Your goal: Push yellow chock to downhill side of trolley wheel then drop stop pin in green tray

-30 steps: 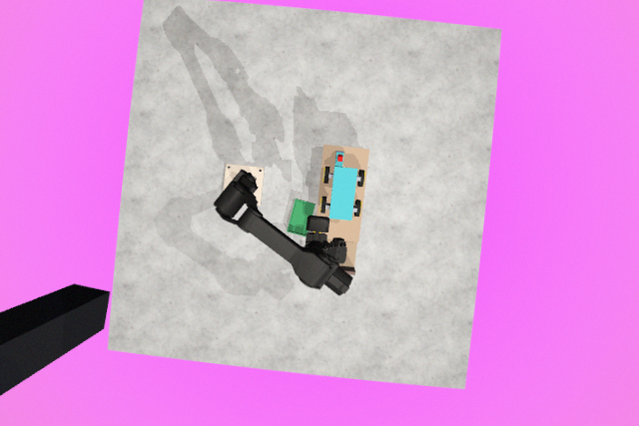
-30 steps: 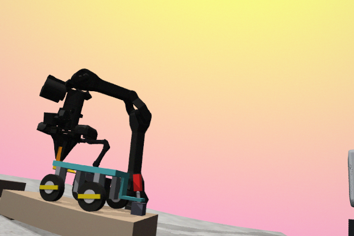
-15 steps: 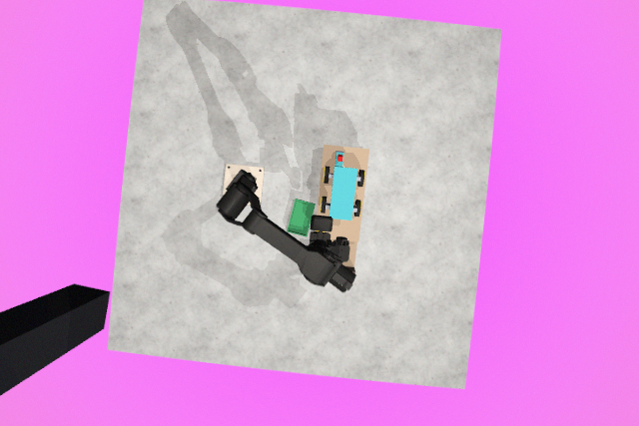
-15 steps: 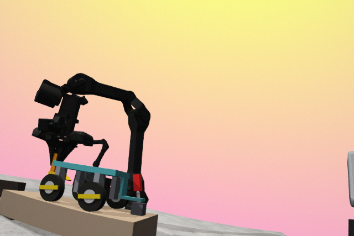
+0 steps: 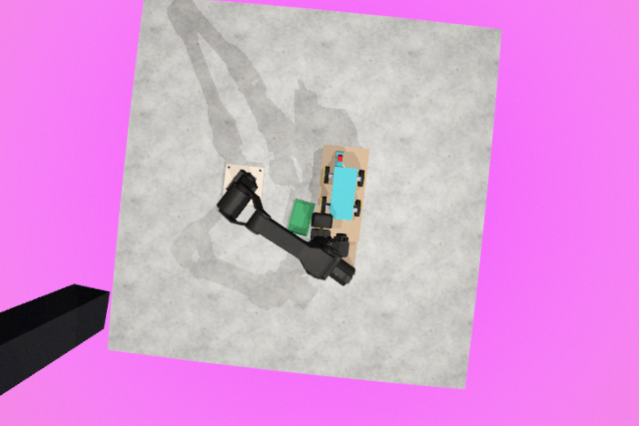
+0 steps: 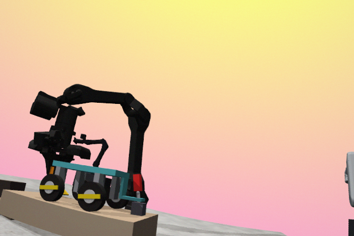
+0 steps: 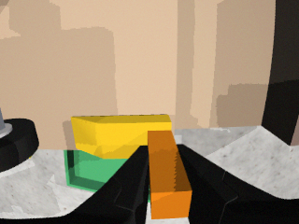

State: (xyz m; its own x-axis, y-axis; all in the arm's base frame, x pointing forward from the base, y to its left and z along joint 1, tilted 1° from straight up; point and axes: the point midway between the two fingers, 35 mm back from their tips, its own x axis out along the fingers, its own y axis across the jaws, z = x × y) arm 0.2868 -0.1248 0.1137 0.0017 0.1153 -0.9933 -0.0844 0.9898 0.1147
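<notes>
My gripper tip is now 26 cm to the right of the red-headed stop pin, 4 cm below it and 1 cm short of it. From my gripper tip the other things lie so: yellow chock: 2 cm to the left, 1 cm below; then tan ramp: 15 cm to the left, 4 cm below, 4 cm ahead; then green tray: 10 cm below, 8 cm behind, 4 cm to the left.
</notes>
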